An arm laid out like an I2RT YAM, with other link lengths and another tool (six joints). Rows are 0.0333 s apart.
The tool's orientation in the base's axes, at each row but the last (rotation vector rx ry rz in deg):
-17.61 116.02 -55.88
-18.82 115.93 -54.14
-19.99 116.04 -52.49
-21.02 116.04 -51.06
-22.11 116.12 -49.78
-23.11 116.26 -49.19
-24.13 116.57 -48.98
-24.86 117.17 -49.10
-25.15 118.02 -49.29
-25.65 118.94 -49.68
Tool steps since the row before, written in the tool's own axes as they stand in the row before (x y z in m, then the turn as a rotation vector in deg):
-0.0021 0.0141 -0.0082 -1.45 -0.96 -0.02
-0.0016 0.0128 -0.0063 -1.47 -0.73 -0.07
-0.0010 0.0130 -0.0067 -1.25 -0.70 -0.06
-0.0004 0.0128 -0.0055 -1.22 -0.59 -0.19
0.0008 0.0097 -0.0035 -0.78 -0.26 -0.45
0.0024 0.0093 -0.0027 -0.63 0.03 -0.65
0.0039 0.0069 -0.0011 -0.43 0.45 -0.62
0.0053 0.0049 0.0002 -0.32 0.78 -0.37
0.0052 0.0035 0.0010 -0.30 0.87 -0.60
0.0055 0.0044 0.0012 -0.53 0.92 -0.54
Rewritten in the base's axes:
-0.0033 0.0148 -0.0063 0.75 0.14 1.56
-0.0026 0.0127 -0.0061 0.74 0.33 1.43
-0.0036 0.0127 -0.0063 0.63 0.22 1.27
-0.0033 0.0117 -0.0068 0.51 0.34 1.22
-0.0028 0.0079 -0.0060 0.06 0.45 0.82
-0.0032 0.0064 -0.0070 -0.18 0.65 0.60
-0.0030 0.0031 -0.0067 -0.26 0.82 0.18
-0.0028 0.0003 -0.0066 -0.11 0.89 -0.22
-0.0022 -0.0010 -0.0059 -0.31 1.03 -0.20
-0.0024 -0.0006 -0.0067 -0.12 1.18 -0.13

